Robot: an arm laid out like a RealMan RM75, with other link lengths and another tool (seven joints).
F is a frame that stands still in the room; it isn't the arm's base.
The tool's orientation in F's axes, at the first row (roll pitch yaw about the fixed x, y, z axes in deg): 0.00 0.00 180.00
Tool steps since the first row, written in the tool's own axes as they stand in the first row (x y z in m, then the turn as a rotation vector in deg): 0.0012 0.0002 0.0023 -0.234 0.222 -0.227; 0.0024 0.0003 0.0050 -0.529 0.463 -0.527; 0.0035 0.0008 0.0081 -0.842 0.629 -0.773; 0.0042 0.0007 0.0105 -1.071 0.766 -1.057; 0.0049 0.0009 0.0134 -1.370 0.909 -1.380; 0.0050 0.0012 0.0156 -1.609 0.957 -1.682; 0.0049 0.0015 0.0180 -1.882 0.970 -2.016; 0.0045 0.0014 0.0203 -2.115 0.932 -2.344; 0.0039 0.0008 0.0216 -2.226 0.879 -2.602; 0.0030 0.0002 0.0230 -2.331 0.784 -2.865; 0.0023 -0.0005 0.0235 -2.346 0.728 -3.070; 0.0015 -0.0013 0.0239 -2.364 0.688 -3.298
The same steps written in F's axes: -0.0012 -0.0002 0.0023 0.234 -0.222 -0.227; -0.0024 -0.0003 0.0050 0.529 -0.463 -0.527; -0.0035 -0.0008 0.0081 0.842 -0.629 -0.773; -0.0042 -0.0007 0.0105 1.071 -0.766 -1.057; -0.0049 -0.0009 0.0134 1.370 -0.909 -1.380; -0.0050 -0.0012 0.0156 1.609 -0.957 -1.682; -0.0049 -0.0015 0.0180 1.882 -0.970 -2.016; -0.0045 -0.0014 0.0203 2.115 -0.932 -2.344; -0.0039 -0.0008 0.0216 2.226 -0.879 -2.602; -0.0030 -0.0002 0.0230 2.331 -0.784 -2.865; -0.0023 0.0005 0.0235 2.346 -0.728 -3.070; -0.0015 0.0013 0.0239 2.364 -0.688 -3.298
